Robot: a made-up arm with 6 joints.
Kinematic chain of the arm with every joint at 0, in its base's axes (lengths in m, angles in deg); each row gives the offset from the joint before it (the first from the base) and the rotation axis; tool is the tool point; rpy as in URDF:
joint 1: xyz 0 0 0.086 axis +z
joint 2: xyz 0 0 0 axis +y
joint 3: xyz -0.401 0 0.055 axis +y
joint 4: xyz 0.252 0 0.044 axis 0.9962 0 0.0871
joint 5: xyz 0 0 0 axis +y
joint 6: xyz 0.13 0 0.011 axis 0.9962 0 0.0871
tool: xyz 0 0 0 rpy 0 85 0
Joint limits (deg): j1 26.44..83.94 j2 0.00..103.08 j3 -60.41..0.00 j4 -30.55..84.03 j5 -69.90..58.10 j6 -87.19..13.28
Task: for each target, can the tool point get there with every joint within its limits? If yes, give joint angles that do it. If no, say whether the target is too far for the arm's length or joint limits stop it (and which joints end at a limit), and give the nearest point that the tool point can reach.
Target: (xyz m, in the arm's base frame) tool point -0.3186 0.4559 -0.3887
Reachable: no: joint limits stop it (at a limit: joint 1, joint 2, joint 4) | nearest point -0.0362 0.2629 0.1132 | short by 0.607 m
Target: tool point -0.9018 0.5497 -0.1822
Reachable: no: too far | nearest point -0.0798 0.2933 0.1718 | short by 0.931 m
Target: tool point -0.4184 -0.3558 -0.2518
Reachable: no: joint limits stop it (at a limit: joint 1, joint 2, joint 3, joint 5) | nearest point -0.0823 -0.0652 0.1095 | short by 0.573 m
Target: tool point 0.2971 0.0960 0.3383
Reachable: yes | joints 36.90 82.01 -39.78 70.41 -55.92 -64.54
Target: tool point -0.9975 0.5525 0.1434
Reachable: no: too far | nearest point -0.0712 0.3749 0.2277 | short by 0.947 m
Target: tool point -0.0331 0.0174 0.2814
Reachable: yes | joints 43.64 10.21 -14.93 66.23 17.11 -4.74
